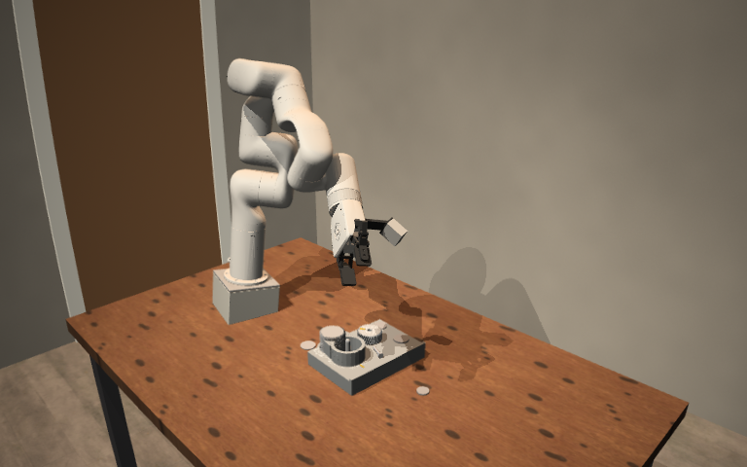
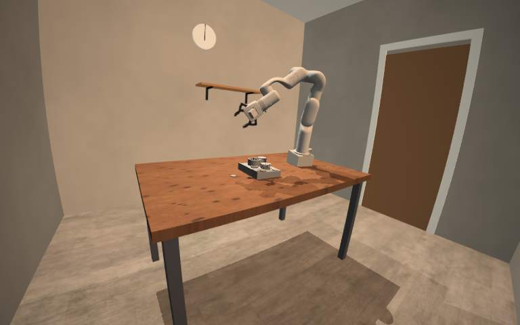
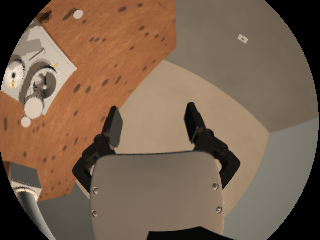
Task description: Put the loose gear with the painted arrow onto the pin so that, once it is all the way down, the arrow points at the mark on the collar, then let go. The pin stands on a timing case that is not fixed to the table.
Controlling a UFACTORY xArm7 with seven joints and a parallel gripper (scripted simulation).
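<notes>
The gear is 120 mm behind my hand, 140 mm to the left of it and 260 mm below it. Also, from my hand: flat disc (70 mm behind, 200 mm to the left, 280 mm below); short peg (50 mm behind, 110 mm to the left, 270 mm below).
</notes>
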